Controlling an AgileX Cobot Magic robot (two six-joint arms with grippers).
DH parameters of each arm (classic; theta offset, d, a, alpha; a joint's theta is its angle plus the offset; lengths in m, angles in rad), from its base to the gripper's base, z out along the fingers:
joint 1: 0 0.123 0 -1.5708
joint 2: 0.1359 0 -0.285 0
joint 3: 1.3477 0 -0.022 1.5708
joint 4: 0 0.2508 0 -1.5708
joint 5: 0 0 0.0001 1.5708
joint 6: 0 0.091 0 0
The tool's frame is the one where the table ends.
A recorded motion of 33 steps. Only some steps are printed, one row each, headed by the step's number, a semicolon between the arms.
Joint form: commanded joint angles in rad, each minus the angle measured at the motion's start. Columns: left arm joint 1, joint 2, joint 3, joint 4, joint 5, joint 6; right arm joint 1, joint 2, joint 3, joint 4, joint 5, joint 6.
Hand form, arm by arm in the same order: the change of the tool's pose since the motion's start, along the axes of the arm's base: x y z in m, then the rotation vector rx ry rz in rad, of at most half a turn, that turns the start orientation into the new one. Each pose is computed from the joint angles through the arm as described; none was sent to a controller.
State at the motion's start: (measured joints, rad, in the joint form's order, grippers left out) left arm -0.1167 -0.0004 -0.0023 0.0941 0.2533 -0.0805; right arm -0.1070 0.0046 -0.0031 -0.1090 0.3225 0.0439
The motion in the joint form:
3: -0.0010 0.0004 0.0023 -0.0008 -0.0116 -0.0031; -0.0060 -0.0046 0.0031 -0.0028 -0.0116 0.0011
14: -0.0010 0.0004 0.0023 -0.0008 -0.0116 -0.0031; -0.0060 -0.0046 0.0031 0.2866 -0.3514 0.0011
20: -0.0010 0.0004 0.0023 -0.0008 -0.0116 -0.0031; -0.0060 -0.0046 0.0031 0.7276 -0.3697 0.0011
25: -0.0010 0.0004 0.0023 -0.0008 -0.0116 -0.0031; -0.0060 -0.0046 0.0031 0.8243 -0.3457 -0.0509
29: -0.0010 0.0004 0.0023 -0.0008 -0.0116 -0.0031; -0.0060 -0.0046 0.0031 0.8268 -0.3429 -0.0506
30: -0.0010 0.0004 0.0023 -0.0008 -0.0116 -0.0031; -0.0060 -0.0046 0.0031 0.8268 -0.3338 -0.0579
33: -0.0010 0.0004 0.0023 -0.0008 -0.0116 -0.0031; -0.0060 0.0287 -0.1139 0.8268 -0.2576 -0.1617
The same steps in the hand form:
3: 0.0002 -0.0002 0.0002 -0.0048 -0.0084 -0.0017; 0.0000 -0.0003 0.0002 -0.0033 -0.0128 -0.0052
14: 0.0002 -0.0002 0.0002 -0.0048 -0.0084 -0.0017; 0.0020 0.0022 0.0307 0.2442 -0.3830 0.0065
20: 0.0002 -0.0002 0.0002 -0.0048 -0.0084 -0.0017; 0.0016 0.0002 0.0317 0.6811 -0.4446 -0.0385
25: 0.0002 -0.0002 0.0002 -0.0048 -0.0084 -0.0017; 0.0020 0.0013 0.0298 0.7288 -0.4245 -0.0375
29: 0.0002 -0.0002 0.0002 -0.0048 -0.0084 -0.0017; 0.0020 0.0014 0.0296 0.7320 -0.4220 -0.0368
30: 0.0002 -0.0002 0.0002 -0.0048 -0.0084 -0.0017; 0.0021 0.0020 0.0290 0.7259 -0.4126 -0.0332
33: 0.0002 -0.0002 0.0002 -0.0048 -0.0084 -0.0017; -0.0007 0.0069 0.0613 0.6237 -0.4120 0.0315

